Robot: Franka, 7 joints.
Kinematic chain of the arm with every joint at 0, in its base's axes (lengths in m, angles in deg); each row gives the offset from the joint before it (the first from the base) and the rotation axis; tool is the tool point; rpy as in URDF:
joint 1: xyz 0 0 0.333 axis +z
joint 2: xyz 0 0 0 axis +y
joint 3: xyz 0 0 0.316 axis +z
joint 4: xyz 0.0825 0 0 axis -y
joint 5: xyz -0.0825 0 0.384 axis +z
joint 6: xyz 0 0 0 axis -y
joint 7: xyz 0.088 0 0 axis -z
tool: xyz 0 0 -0.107 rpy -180 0 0
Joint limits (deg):
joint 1: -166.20..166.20
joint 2: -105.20..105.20
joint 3: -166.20..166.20
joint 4: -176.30..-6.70
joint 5: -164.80..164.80
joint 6: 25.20..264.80
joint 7: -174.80..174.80
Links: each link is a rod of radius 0.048 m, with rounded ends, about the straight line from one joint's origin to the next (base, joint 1, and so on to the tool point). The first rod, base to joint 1, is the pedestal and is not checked.
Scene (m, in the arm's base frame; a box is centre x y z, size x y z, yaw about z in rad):
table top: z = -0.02
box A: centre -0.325 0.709 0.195 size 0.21 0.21 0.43 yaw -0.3
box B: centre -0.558 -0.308 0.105 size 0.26 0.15 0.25 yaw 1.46
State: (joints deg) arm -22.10 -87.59 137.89 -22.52 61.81 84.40 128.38
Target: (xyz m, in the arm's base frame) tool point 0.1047 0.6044 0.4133
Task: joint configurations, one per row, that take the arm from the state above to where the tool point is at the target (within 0.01 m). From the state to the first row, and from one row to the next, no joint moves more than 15 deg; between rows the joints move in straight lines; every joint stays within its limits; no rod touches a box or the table.
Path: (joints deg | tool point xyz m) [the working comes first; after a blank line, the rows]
Joints at the target: -53.45 -57.36 99.28 -73.94 38.92 53.00 128.38
Straight joint move there: touches box A.

1: -23.20 -73.88 123.70 -26.31 70.57 77.33 132.30 | -0.6535 0.4299 0.3140
2: -24.30 -60.16 109.51 -30.09 79.33 70.26 136.23 | -0.5813 0.4719 0.5136
3: -25.39 -46.45 95.32 -33.88 88.08 63.20 140.15 | -0.4579 0.4776 0.7034
4: -26.49 -32.73 81.13 -37.67 96.84 56.13 144.08 | -0.2893 0.4405 0.8618
5: -33.23 -38.89 85.67 -46.74 82.36 55.34 140.15 | -0.2215 0.5468 0.7561
6: -39.97 -45.04 90.20 -55.80 67.88 54.56 136.23 | -0.1242 0.6137 0.6389
7: -46.71 -51.20 94.74 -64.87 53.40 53.78 132.30 | -0.0104 0.6331 0.5209
8: -53.45 -57.36 99.28 -73.94 38.92 53.00 128.38 | 0.1047 0.6044 0.4133

